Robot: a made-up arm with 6 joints. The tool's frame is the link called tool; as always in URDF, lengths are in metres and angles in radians. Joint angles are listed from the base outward.
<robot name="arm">
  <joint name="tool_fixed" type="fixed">
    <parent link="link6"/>
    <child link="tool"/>
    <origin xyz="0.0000 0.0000 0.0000"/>
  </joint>
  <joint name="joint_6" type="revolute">
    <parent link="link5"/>
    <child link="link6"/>
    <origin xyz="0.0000 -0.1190 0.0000"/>
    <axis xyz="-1 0 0"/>
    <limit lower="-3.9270" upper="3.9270"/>
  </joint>
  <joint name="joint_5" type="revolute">
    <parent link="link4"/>
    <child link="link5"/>
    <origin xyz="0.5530 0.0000 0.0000"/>
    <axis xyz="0 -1 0"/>
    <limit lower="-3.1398" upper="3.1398"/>
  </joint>
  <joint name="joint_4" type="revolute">
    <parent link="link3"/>
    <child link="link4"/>
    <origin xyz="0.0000 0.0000 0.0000"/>
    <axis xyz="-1 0 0"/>
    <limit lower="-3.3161" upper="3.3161"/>
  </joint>
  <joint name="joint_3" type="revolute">
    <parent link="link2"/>
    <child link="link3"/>
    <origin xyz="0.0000 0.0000 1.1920"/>
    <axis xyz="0 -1 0"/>
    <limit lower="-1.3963" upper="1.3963"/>
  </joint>
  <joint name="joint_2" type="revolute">
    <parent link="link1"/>
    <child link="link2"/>
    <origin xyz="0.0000 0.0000 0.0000"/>
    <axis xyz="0 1 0"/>
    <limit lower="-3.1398" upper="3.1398"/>
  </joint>
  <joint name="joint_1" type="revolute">
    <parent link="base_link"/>
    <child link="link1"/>
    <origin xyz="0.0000 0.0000 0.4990"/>
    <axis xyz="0 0 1"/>
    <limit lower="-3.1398" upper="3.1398"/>
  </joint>
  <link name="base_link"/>
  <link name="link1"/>
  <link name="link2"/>
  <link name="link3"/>
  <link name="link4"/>
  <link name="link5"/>
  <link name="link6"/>
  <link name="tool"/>
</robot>
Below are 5 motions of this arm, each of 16 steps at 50 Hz.
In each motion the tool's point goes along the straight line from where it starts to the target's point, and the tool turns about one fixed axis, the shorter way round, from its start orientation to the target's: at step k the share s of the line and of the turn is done. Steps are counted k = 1, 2, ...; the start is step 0. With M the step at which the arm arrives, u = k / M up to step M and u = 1 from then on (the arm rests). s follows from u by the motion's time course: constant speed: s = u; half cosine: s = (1 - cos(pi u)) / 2; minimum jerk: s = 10 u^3 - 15 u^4 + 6 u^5.
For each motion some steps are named. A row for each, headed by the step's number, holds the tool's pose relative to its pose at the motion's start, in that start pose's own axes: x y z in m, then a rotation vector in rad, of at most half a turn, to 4 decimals.
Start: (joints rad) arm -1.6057 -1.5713 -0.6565 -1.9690 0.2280 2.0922
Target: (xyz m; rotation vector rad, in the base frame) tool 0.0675 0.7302 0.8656 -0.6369 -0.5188 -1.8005
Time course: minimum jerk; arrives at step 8
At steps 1, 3, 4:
1: 0.0003 0.0001 -0.0005 -0.0009 0.0015 -0.0001
3: 0.0059 0.0010 -0.0079 -0.0159 0.0259 -0.0019
4: 0.0108 0.0018 -0.0144 -0.0289 0.0471 -0.0034

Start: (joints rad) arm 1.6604 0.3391 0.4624 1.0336 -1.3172 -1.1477
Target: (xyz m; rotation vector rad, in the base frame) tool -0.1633 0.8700 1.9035 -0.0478 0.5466 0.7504
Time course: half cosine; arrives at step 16
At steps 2, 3, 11, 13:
2: -0.0072 -0.0001 0.0010 0.0052 0.0013 0.0123
3: -0.0159 -0.0001 0.0023 0.0115 0.0030 0.0272
11: -0.1464 -0.0011 0.0212 0.1062 0.0275 0.2514
13: -0.1724 -0.0012 0.0250 0.1250 0.0324 0.2960

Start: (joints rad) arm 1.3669 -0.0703 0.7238 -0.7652 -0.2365 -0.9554
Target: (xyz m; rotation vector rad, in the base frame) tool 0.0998 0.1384 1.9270 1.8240 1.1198 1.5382
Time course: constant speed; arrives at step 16
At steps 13, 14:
13: -0.1783 0.0274 -0.0467 0.2063 -0.0192 -0.0206
14: -0.1921 0.0295 -0.0503 0.2222 -0.0206 -0.0222

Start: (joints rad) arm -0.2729 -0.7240 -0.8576 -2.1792 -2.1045 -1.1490
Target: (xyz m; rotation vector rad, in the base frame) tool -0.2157 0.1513 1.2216 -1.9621 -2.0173 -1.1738
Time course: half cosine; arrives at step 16
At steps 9, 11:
9: 0.0067 0.0048 0.0090 0.0111 -0.0218 0.0319
11: 0.0087 0.0063 0.0117 0.0145 -0.0284 0.0415

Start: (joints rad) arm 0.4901 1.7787 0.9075 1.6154 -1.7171 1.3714
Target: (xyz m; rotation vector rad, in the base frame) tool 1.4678 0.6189 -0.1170 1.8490 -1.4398 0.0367
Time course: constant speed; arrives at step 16
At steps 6, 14, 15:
6: 0.0550 -0.0050 0.0172 -0.0022 0.0969 0.0821
14: 0.1284 -0.0116 0.0402 -0.0051 0.2261 0.1915
15: 0.1376 -0.0125 0.0431 -0.0055 0.2423 0.2052

